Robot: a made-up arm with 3 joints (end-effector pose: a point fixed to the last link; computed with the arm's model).
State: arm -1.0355 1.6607 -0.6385
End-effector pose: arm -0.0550 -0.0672 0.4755 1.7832 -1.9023 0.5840
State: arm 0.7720 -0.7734 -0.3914
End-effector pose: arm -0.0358 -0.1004 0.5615 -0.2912 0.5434 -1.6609
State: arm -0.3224 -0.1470 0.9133
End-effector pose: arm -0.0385 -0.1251 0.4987 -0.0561 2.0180 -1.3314
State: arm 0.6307 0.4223 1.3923
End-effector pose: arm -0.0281 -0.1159 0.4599 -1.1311 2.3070 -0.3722
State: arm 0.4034 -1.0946 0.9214
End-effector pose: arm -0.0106 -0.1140 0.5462 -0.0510 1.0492 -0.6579
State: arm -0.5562 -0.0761 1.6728
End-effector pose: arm -0.0408 -0.1118 0.4686 0.5583 2.1725 -0.5885
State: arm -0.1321 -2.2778 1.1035
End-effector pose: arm -0.0777 -0.1161 0.5774 0.5542 -0.0462 -0.7068
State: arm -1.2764 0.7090 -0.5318
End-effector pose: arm -0.0467 -0.0943 0.5045 0.8281 -1.7171 1.4563
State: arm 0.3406 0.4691 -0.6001
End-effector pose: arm -0.0232 -0.0837 0.5159 -1.7309 0.5628 -2.0278
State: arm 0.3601 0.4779 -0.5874
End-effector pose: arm -0.0230 -0.0839 0.5154 -1.7391 0.5602 -2.0045
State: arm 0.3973 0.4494 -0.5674
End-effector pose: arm -0.0225 -0.0840 0.5166 -1.7001 0.5509 -1.9837
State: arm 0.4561 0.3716 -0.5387
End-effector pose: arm -0.0218 -0.0840 0.5200 -1.6002 0.5353 -1.9607
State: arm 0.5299 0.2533 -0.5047
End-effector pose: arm -0.0212 -0.0841 0.5251 -1.4538 0.5188 -1.9264
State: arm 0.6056 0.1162 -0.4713
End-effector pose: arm -0.0211 -0.0844 0.5310 -1.2903 0.5068 -1.8785
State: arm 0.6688 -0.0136 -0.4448
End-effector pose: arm -0.0216 -0.0851 0.5365 -1.1409 0.5010 -1.8277
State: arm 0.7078 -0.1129 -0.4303
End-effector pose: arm -0.0224 -0.0860 0.5405 -1.0288 0.4995 -1.7922
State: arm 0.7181 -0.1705 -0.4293
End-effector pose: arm -0.0232 -0.0867 0.5429 -0.9630 0.4994 -1.7851
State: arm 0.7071 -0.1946 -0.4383
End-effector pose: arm -0.0239 -0.0870 0.5439 -0.9329 0.4990 -1.8022
